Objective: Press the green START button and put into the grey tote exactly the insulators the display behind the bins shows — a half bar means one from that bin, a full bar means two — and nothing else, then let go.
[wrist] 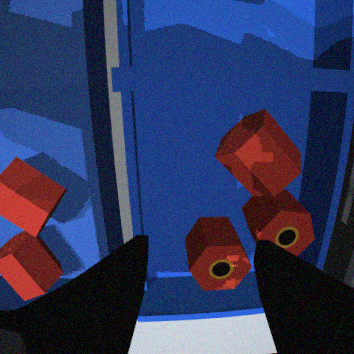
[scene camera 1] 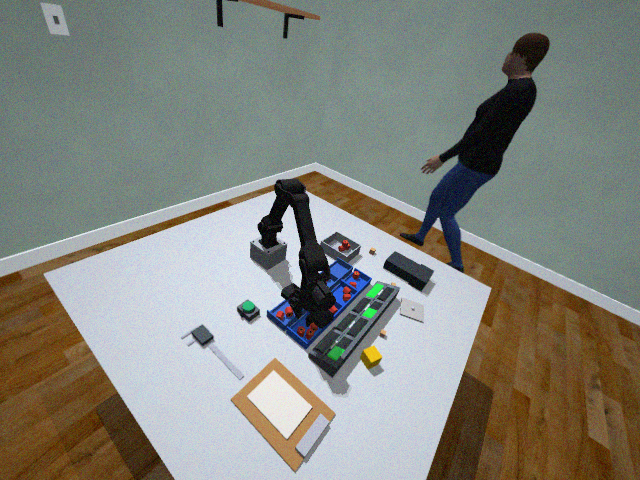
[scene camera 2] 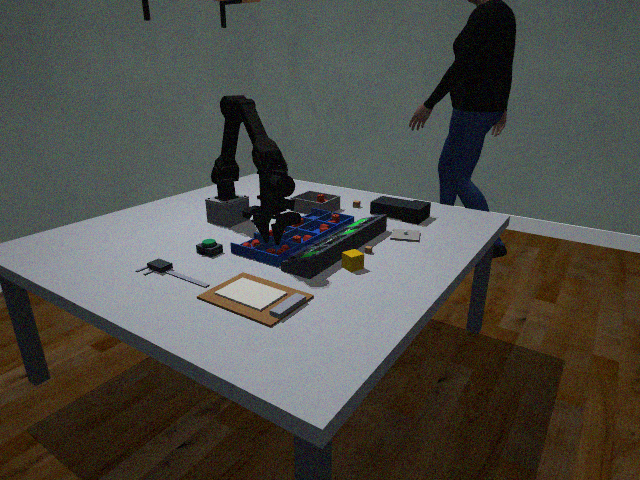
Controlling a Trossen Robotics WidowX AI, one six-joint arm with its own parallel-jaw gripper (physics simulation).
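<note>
My gripper (scene camera 1: 314,317) (scene camera 2: 272,242) (wrist: 201,248) is partly open and empty, pointing down low over the blue bins (scene camera 1: 294,336) (scene camera 2: 253,255), at the near end bin beside the display. In the wrist view that bin holds a tilted red insulator (wrist: 258,152), one against it (wrist: 282,225) near the right fingertip, and one (wrist: 218,255) between the finger lines, below. The grey tote (scene camera 1: 333,252) (scene camera 2: 317,206) holds red insulators (scene camera 1: 344,244) (scene camera 2: 321,197). The display (scene camera 1: 330,367) (scene camera 2: 336,256) shows three green bars, the far one (scene camera 1: 374,290) longer. The green START button (scene camera 1: 248,306) (scene camera 2: 208,241) stands left of the bins.
A yellow cube (scene camera 1: 371,357) (scene camera 2: 353,260) stands beyond the display. A clipboard (scene camera 1: 279,403) (scene camera 2: 250,291) and a caliper (scene camera 1: 202,334) (scene camera 2: 159,265) lie at the front. A black box (scene camera 1: 408,269) (scene camera 2: 400,209) lies at the right. A person (scene camera 1: 501,124) (scene camera 2: 483,62) stands behind the table.
</note>
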